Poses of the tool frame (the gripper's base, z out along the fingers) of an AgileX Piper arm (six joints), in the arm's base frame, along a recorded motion.
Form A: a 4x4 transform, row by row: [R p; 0 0 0 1], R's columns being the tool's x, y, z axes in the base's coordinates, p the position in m. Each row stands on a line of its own.
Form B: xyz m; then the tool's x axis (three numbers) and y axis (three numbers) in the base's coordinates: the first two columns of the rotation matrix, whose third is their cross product. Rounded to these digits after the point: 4 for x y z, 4 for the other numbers.
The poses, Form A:
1:
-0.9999 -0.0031 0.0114 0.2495
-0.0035 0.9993 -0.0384 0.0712
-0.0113 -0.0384 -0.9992 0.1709
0 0 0 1
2:
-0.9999 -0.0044 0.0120 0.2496
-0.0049 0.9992 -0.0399 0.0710
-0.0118 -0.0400 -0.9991 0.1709
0 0 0 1
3:
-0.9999 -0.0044 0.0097 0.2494
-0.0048 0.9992 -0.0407 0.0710
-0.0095 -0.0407 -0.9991 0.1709
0 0 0 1
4:
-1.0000 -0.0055 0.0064 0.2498
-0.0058 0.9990 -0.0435 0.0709
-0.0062 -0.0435 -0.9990 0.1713
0 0 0 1
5:
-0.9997 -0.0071 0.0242 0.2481
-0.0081 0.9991 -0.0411 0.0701
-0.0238 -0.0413 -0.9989 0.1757
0 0 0 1
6:
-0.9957 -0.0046 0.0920 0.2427
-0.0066 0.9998 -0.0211 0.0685
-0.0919 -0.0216 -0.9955 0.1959
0 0 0 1
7:
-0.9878 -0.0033 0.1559 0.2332
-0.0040 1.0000 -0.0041 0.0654
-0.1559 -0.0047 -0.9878 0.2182
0 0 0 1
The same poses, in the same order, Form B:
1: 0.2495 0.0712 0.1709 -0.9999 -0.0035 -0.0113 -0.0031 0.9993 -0.0384
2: 0.2496 0.0710 0.1709 -0.9999 -0.0049 -0.0118 -0.0044 0.9992 -0.0400
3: 0.2494 0.0710 0.1709 -0.9999 -0.0048 -0.0095 -0.0044 0.9992 -0.0407
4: 0.2498 0.0709 0.1713 -1.0000 -0.0058 -0.0062 -0.0055 0.9990 -0.0435
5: 0.2481 0.0701 0.1757 -0.9997 -0.0081 -0.0238 -0.0071 0.9991 -0.0413
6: 0.2427 0.0685 0.1959 -0.9957 -0.0066 -0.0919 -0.0046 0.9998 -0.0216
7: 0.2332 0.0654 0.2182 -0.9878 -0.0040 -0.1559 -0.0033 1.0000 -0.0047
